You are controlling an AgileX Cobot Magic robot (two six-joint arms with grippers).
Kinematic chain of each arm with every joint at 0, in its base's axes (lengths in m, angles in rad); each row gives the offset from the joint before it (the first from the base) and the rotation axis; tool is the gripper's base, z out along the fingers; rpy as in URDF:
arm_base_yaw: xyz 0 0 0.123 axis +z
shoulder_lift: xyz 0 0 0 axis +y
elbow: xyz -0.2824 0 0.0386 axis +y
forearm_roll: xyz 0.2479 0 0.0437 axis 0.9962 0 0.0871
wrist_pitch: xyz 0 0 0 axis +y
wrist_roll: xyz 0.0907 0 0.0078 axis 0.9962 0 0.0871
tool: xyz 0 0 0 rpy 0 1.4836 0
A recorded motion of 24 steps. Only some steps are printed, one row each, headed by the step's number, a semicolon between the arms.
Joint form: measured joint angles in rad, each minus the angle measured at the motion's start. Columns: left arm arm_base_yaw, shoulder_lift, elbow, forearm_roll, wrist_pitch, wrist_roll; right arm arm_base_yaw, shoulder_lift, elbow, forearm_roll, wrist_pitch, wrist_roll.
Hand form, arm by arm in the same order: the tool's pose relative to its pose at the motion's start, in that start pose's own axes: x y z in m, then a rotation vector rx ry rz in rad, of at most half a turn. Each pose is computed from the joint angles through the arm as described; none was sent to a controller.
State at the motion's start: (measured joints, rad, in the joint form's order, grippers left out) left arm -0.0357 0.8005 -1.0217 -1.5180 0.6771 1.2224; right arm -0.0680 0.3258 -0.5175 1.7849 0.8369 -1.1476
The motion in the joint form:
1: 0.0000 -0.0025 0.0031 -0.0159 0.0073 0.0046; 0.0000 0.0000 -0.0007 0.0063 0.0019 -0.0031
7: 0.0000 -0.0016 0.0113 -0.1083 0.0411 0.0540; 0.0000 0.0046 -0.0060 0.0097 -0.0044 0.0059
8: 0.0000 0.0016 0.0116 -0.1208 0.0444 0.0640; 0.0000 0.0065 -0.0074 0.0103 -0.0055 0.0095
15: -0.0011 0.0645 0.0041 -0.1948 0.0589 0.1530; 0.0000 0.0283 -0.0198 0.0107 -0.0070 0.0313
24: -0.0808 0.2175 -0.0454 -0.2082 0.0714 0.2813; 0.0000 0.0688 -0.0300 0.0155 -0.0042 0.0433
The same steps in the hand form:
1: -0.0001 -0.0012 -0.0005 0.0101 -0.0065 -0.0081; -0.0005 0.0005 0.0000 -0.0040 -0.0039 0.0006
7: -0.0018 -0.0046 -0.0004 0.0586 -0.0460 -0.0353; -0.0022 0.0001 0.0008 0.0004 -0.0091 0.0114
8: -0.0018 -0.0043 0.0003 0.0631 -0.0505 -0.0370; -0.0026 -0.0001 0.0011 0.0014 -0.0097 0.0158
15: 0.0021 0.0078 0.0145 0.0745 -0.0563 -0.0401; -0.0054 -0.0025 0.0044 0.0070 -0.0059 0.0446
24: 0.0191 0.0238 0.0534 0.1404 0.0152 -0.0051; -0.0072 -0.0090 0.0103 0.0175 0.0071 0.0818

